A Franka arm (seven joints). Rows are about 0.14 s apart.
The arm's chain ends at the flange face. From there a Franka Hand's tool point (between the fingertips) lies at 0.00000 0.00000 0.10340 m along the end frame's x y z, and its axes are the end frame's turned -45 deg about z.
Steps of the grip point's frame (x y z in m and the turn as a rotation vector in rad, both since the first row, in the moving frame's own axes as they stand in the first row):
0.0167, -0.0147, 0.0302, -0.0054, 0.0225, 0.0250
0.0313, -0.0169, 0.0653, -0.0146, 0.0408, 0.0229
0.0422, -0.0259, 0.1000, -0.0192, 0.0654, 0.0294
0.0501, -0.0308, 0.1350, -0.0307, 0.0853, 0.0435
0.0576, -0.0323, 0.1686, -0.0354, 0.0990, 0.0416
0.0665, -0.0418, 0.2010, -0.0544, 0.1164, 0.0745
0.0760, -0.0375, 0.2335, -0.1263, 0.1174, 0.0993
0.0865, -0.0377, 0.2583, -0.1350, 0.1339, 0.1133
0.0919, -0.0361, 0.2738, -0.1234, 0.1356, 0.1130
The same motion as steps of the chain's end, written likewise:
-0.0006, -0.0210, 0.0302, 0.0121, 0.0197, 0.0250
0.0061, -0.0322, 0.0654, 0.0185, 0.0392, 0.0229
0.0053, -0.0449, 0.1002, 0.0327, 0.0598, 0.0294
0.0051, -0.0534, 0.1354, 0.0386, 0.0820, 0.0435
0.0080, -0.0591, 0.1692, 0.0450, 0.0950, 0.0416
0.0049, -0.0725, 0.2019, 0.0438, 0.1208, 0.0745
0.0096, -0.0818, 0.2350, -0.0063, 0.1723, 0.0993
0.0150, -0.0890, 0.2602, -0.0008, 0.1901, 0.1133
0.0206, -0.0907, 0.2755, 0.0086, 0.1831, 0.1130

